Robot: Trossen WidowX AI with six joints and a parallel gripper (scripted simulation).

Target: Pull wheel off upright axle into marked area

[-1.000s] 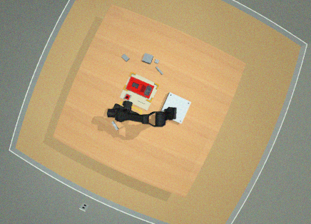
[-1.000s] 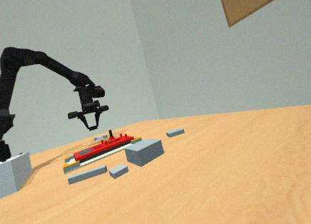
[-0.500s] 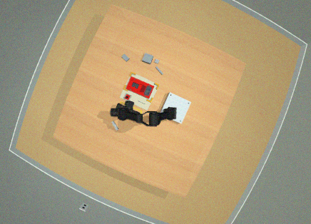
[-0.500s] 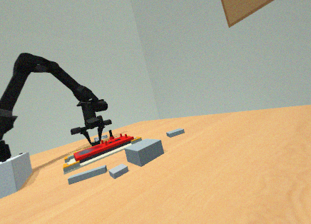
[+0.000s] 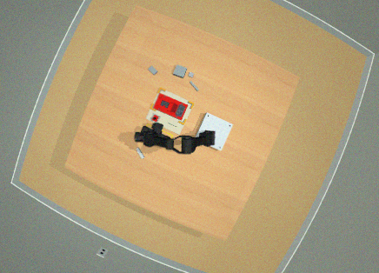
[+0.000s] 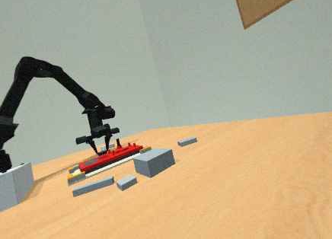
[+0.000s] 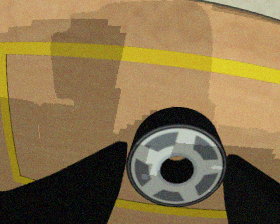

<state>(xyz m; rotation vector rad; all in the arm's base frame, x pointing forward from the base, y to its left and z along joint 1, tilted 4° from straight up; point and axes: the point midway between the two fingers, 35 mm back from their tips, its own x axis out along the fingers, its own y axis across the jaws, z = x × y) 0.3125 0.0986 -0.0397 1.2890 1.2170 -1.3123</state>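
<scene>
My gripper tip is now right at the wheel. Also, from my gripper tip: upright axle 100 mm to the right, 40 mm ahead, 30 mm above.
</scene>
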